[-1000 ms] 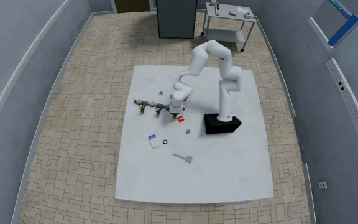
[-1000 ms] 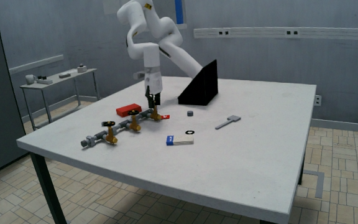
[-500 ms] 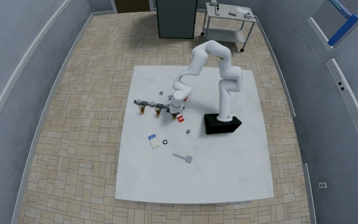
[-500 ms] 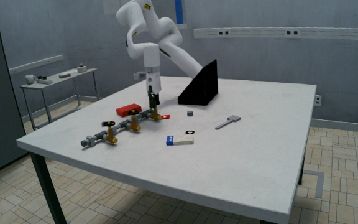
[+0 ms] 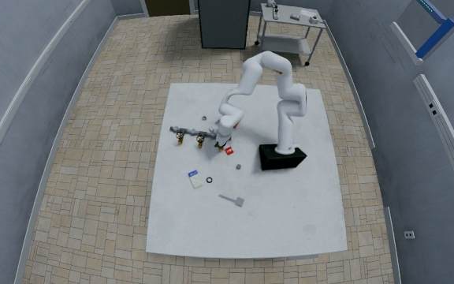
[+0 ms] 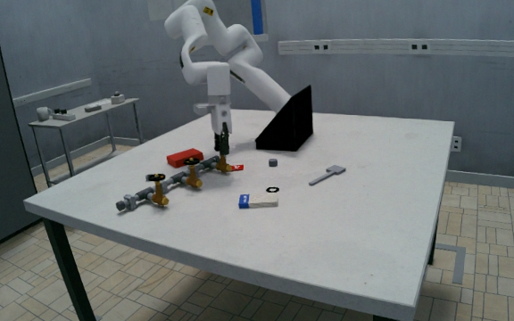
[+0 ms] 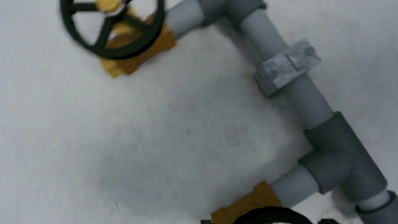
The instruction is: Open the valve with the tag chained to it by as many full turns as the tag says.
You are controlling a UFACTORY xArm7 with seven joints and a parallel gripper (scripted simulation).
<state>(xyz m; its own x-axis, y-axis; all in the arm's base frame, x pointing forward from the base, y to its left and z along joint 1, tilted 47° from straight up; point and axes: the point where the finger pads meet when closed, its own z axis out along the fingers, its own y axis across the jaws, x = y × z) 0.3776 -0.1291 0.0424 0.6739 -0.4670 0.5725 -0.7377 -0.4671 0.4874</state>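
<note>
My gripper is now 40 mm past the red tag, 30 mm to the right of it and 90 mm above it. From my hand the other things lie so: white box 190 mm ahead, 200 mm to the left, 90 mm below; red block 80 mm behind, 210 mm to the right, 80 mm below; grey flat tool 30 mm behind, 360 mm to the left, 90 mm below.
</note>
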